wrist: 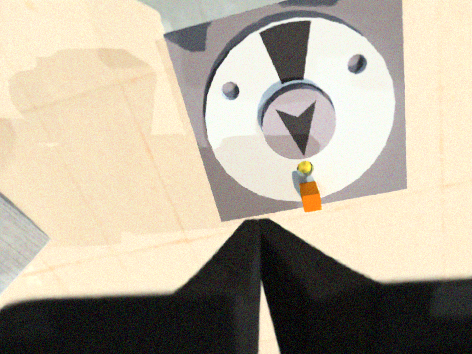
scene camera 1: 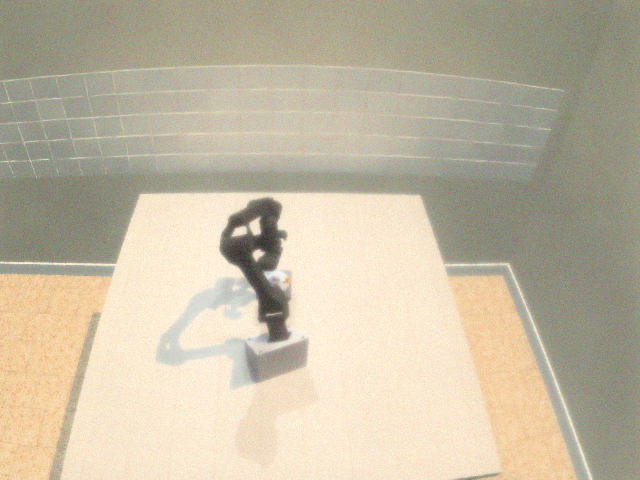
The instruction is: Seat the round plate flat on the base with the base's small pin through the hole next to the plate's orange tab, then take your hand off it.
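Places are measured from the arm's base along level axes (x back, y up, z left), in metres.
Where they show: gripper, fingertip midpoint: (wrist: pixel 256 231) (scene camera 1: pixel 275 268); arm's base at its link origin: (scene camera 1: pixel 279 337).
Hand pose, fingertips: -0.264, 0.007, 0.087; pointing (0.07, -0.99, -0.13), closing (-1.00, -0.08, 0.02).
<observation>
Each offset is from my fingertips to the centre of the thing, as dx, dy, dz. "pt": to the spot under its first point. Level surfaces: height alone.
The round white plate {-0.024, -0.089, +0.011} (wrist: pixel 360 115) lies on the square grey base {pt -0.085, -0.100, -0.023} (wrist: pixel 390 170) in the wrist view, around the base's central round boss {-0.024, -0.094, +0.010} (wrist: pixel 280 135) with its black arrow. The yellow-tipped pin {pt -0.030, -0.094, -0.019} (wrist: pixel 305 167) stands up through the plate next to the orange tab {-0.033, -0.086, -0.034} (wrist: pixel 311 197). The plate looks flat, with a black wedge and two other holes. In the scene view the base and plate are partly hidden by the arm, and the orange tab (scene camera 1: pixel 287 280) shows. My gripper (wrist: pixel 256 231) is shut and empty, above and apart from the plate, near the base's edge.
The arm's grey mounting block (scene camera 1: pixel 279 356) stands on the pale table {dy -0.124} (scene camera 1: pixel 372 361) in the scene view. A grey block corner (wrist: pixel 20 245) shows at the wrist view's left edge. Arm shadows fall across the table. A tiled wall stands behind.
</observation>
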